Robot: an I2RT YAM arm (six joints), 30 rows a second.
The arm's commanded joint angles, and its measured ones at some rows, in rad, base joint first. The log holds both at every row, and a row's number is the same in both.
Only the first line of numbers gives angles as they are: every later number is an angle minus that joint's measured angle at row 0.
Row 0, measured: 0.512, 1.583, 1.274, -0.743, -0.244, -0.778
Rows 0 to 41, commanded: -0.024, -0.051, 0.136, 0.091, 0.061, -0.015; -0.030, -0.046, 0.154, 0.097, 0.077, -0.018; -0.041, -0.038, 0.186, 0.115, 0.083, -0.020; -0.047, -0.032, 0.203, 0.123, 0.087, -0.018; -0.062, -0.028, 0.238, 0.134, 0.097, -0.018; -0.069, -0.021, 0.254, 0.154, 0.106, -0.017; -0.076, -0.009, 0.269, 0.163, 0.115, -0.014; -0.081, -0.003, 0.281, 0.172, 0.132, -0.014; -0.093, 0.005, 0.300, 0.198, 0.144, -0.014; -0.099, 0.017, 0.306, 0.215, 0.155, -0.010; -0.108, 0.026, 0.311, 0.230, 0.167, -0.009; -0.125, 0.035, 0.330, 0.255, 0.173, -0.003; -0.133, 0.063, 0.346, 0.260, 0.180, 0.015; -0.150, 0.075, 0.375, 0.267, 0.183, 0.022; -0.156, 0.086, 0.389, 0.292, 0.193, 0.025; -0.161, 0.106, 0.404, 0.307, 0.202, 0.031; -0.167, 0.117, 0.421, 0.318, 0.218, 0.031; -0.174, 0.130, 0.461, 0.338, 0.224, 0.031; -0.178, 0.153, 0.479, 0.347, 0.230, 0.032; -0.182, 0.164, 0.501, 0.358, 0.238, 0.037; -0.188, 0.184, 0.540, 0.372, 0.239, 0.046; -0.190, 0.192, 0.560, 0.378, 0.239, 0.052; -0.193, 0.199, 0.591, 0.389, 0.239, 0.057; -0.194, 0.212, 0.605, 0.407, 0.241, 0.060; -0.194, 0.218, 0.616, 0.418, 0.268, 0.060; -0.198, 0.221, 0.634, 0.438, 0.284, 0.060; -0.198, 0.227, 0.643, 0.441, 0.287, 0.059; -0.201, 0.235, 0.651, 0.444, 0.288, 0.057; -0.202, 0.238, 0.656, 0.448, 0.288, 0.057; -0.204, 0.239, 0.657, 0.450, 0.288, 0.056; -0.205, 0.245, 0.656, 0.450, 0.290, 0.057; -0.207, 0.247, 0.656, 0.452, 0.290, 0.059; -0.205, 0.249, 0.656, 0.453, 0.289, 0.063; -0.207, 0.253, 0.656, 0.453, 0.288, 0.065; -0.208, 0.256, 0.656, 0.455, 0.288, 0.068; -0.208, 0.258, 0.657, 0.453, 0.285, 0.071; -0.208, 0.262, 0.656, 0.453, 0.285, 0.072; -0.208, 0.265, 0.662, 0.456, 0.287, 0.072; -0.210, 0.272, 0.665, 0.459, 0.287, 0.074; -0.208, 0.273, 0.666, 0.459, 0.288, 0.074; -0.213, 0.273, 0.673, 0.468, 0.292, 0.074; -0.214, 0.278, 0.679, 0.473, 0.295, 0.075
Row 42, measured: -0.198, 0.277, 0.608, 0.401, 0.271, 0.058
